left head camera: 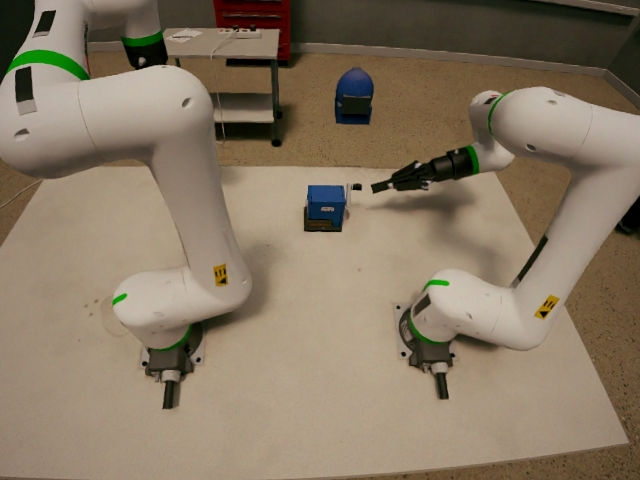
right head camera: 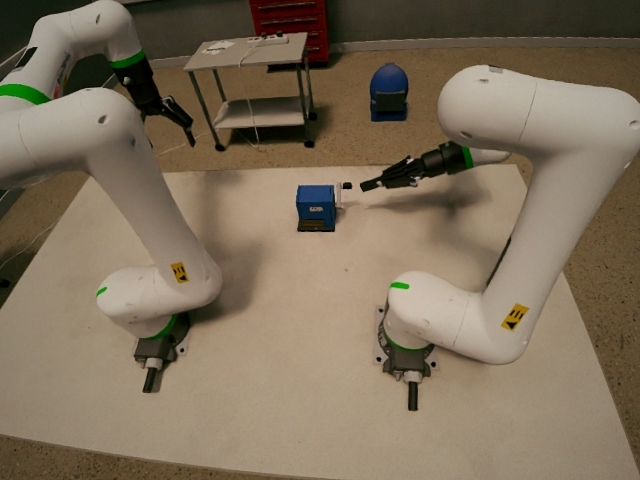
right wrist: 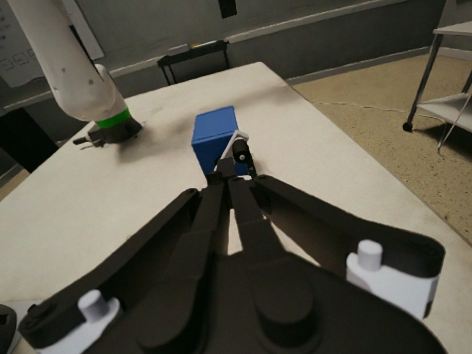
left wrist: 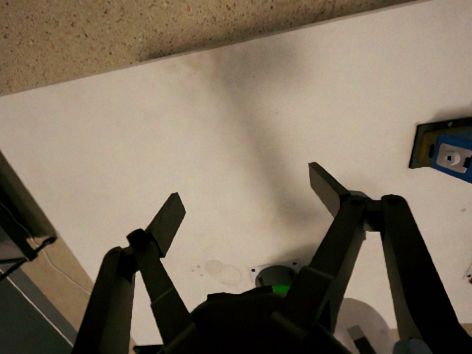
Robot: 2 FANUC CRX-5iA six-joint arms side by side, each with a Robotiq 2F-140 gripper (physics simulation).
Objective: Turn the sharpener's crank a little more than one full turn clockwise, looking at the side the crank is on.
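Where they show: left gripper, fingertip midpoint: (right head camera: 171, 146) (right wrist: 229, 17) (left wrist: 243, 189); right gripper, fingertip midpoint: (left head camera: 371, 189) (right head camera: 361, 187) (right wrist: 227, 170); left arm's base, origin of the base link: (left head camera: 174, 336) (right head camera: 165, 328) (right wrist: 124, 134) (left wrist: 277, 280); right arm's base, origin of the base link: (left head camera: 424, 330) (right head camera: 406, 336).
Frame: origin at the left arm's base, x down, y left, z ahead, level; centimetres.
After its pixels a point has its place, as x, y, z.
Note:
The blue sharpener (left head camera: 325, 204) @[-11.6, -44.0, 33.9] (right head camera: 315, 203) @[-12.0, -44.9, 33.8] (left wrist: 454, 155) @[-9.0, -38.4, 39.0] (right wrist: 215, 131) @[-12.8, -48.3, 37.5] stands upright on the mat, its crank on the right side in the head views. The pale crank arm (left head camera: 348, 194) (right head camera: 339, 195) slants up to the upper right in the right wrist view, with the black knob (left head camera: 357, 186) @[-13.2, -54.9, 39.5] (right head camera: 347, 185) @[-13.2, -55.1, 39.5] (right wrist: 241, 149) @[-13.4, -56.3, 40.2] at its upper end. My right gripper (left head camera: 373, 188) @[-13.2, -59.3, 38.0] (right head camera: 363, 186) @[-13.2, -59.3, 38.0] (right wrist: 227, 170) @[-13.2, -59.3, 38.0] is shut and empty, a small gap right of the knob in the head views. Its fingers hide the crank's lower end in the right wrist view. My left gripper (right head camera: 171, 143) @[-26.1, 0.0, 50.0] (left wrist: 243, 189) @[-26.1, 0.0, 50.0] is open and empty, far left of the sharpener.
The pale mat (left head camera: 289, 361) @[0.0, -29.9, -9.2] (right head camera: 289, 361) @[0.0, -37.0, -10.2] carries both arm bases. Behind it stand a grey cart (left head camera: 258, 46) (right head camera: 289, 46), a red drawer cabinet (left head camera: 253, 18) (right head camera: 292, 18) and a blue welding helmet (left head camera: 354, 85) (right head camera: 389, 82).

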